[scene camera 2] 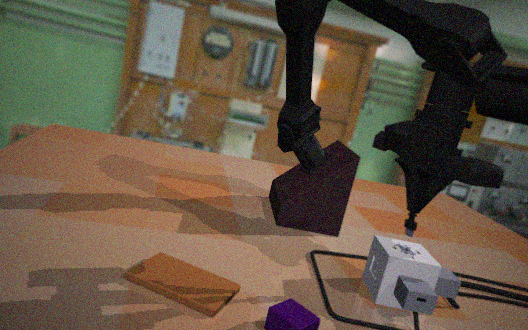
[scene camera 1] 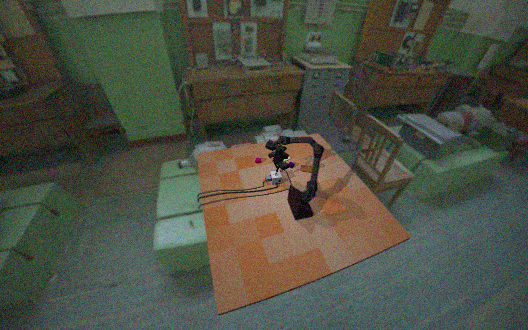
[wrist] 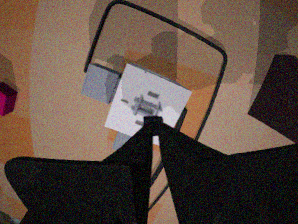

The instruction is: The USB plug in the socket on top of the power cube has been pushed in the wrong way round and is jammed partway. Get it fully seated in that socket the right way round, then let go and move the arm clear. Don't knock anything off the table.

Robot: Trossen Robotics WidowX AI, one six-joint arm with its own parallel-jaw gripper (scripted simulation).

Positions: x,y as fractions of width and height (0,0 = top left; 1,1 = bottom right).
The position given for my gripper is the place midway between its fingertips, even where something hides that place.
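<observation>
On scene camera 2 you'd see my gripper (scene camera 2: 0.78,0.64), and it's holding a usb plug. The wrist view has the gripper (wrist: 0.52,0.58) as well, plus a white power cube (wrist: 0.46,0.36).
</observation>
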